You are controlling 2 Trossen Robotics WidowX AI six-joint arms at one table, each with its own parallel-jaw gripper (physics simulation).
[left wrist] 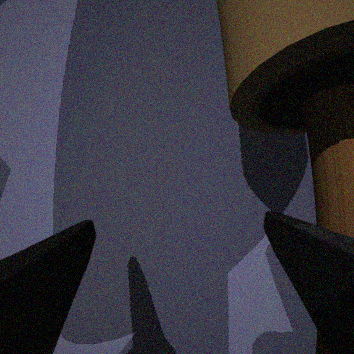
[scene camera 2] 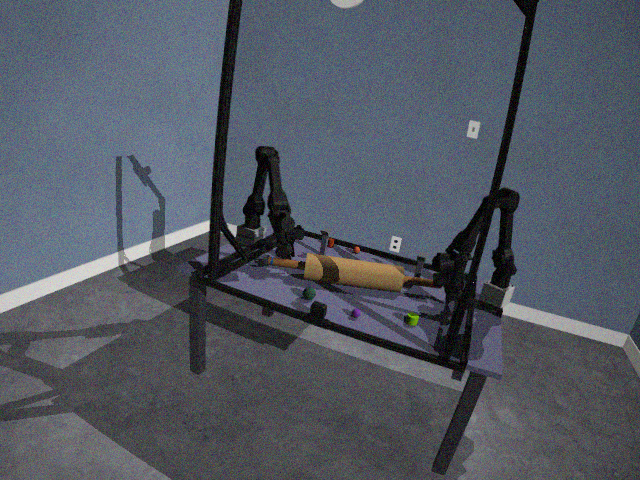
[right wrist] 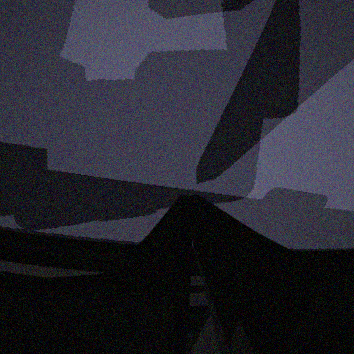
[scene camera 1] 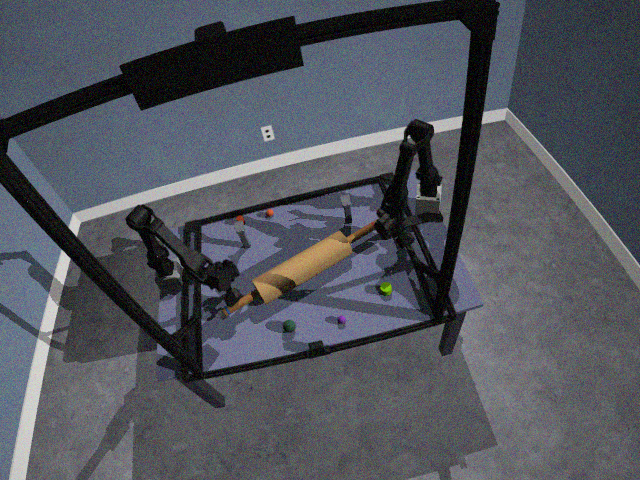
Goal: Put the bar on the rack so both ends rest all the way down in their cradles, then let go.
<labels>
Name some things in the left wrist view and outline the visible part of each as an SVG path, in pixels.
My left gripper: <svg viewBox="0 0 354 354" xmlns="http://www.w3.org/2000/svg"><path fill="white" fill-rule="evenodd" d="M92 220L82 220L26 247L26 249L24 248L0 259L0 354L53 353L90 258L95 240L95 229ZM266 211L263 221L263 229L315 327L319 334L321 334L320 336L329 353L354 354L354 237L334 232L333 230L274 210Z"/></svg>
A bar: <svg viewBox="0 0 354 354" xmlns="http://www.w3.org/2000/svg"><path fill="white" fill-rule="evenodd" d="M316 330L315 354L330 354L320 336L321 334ZM216 0L226 72L229 111L232 118L241 126L255 131L280 134L306 133L313 183L316 225L354 237L354 0Z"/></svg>
</labels>
